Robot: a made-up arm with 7 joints.
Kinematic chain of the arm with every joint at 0, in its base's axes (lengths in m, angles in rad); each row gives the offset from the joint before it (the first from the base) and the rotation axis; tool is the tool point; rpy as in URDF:
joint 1: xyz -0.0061 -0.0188 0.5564 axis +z
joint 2: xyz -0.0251 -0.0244 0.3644 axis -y
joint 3: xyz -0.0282 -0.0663 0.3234 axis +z
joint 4: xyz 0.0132 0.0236 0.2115 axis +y
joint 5: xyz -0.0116 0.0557 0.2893 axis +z
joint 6: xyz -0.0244 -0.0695 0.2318 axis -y
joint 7: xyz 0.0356 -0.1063 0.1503 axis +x
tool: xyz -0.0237 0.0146 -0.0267 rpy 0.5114 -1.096 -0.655
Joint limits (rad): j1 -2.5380..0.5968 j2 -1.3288..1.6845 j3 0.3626..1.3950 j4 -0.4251..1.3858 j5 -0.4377..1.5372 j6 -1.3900..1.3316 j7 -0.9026..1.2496
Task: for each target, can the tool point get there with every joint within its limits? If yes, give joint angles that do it. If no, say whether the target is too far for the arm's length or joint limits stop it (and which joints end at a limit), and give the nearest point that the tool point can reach.
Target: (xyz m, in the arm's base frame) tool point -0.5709 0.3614 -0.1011
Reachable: no: joint limits stop it (at a limit: joint 2, joint 3, joint 4, joint 5, joint 6, joint 7) | nearest point -0.7982 0.5144 0.3762 | short by 0.550 m
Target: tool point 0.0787 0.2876 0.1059
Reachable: no: joint limits stop it (at a limit: joint 1, joint 2, joint 3, joint 4, joint 5, joint 7) | nearest point 0.3835 0.4489 0.4579 | short by 0.493 m
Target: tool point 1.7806 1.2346 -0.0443
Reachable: no: too far | nearest point 0.9394 0.7219 0.5922 | short by 1.173 m
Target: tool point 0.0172 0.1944 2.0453
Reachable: yes | joints -1.9027 0.3224 0.6659 0.2444 -0.0480 -0.5709 -0.4005
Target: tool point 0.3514 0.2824 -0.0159
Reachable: no: joint limits stop it (at a limit: joint 2, joint 3, joint 4, joint 7) | nearest point 0.4617 0.3754 0.4530 | short by 0.491 m
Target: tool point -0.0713 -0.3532 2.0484
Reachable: yes | joints -1.5549 -0.2555 0.7911 -0.0224 0.6097 -0.1018 0.1370
